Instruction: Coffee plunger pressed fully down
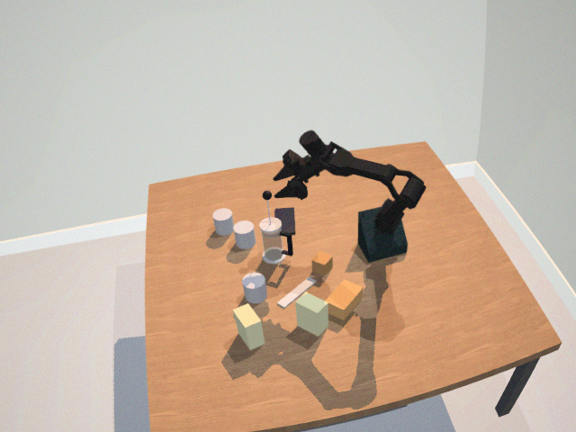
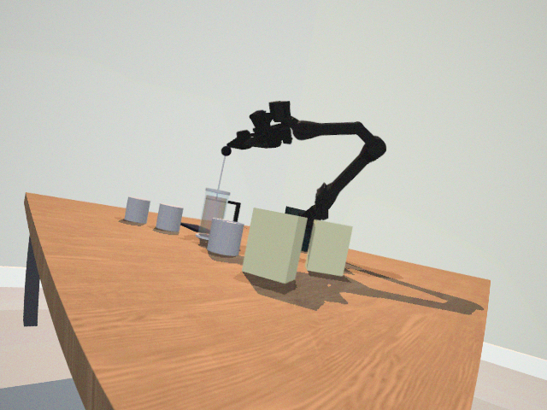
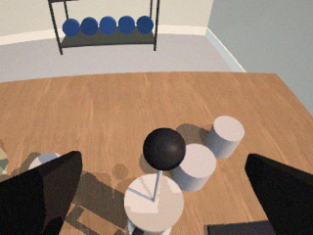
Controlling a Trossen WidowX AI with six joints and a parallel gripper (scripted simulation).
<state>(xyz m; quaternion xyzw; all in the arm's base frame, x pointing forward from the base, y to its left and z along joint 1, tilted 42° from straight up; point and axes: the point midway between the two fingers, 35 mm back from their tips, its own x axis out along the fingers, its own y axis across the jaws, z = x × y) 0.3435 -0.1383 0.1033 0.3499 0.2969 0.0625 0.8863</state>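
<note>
My gripper tip is 15 cm above the glass coffee press and 1 cm short of it. From my gripper tip the other things lie so: flat bar 28 cm below, 19 cm to the left, 2 cm behind.
</note>
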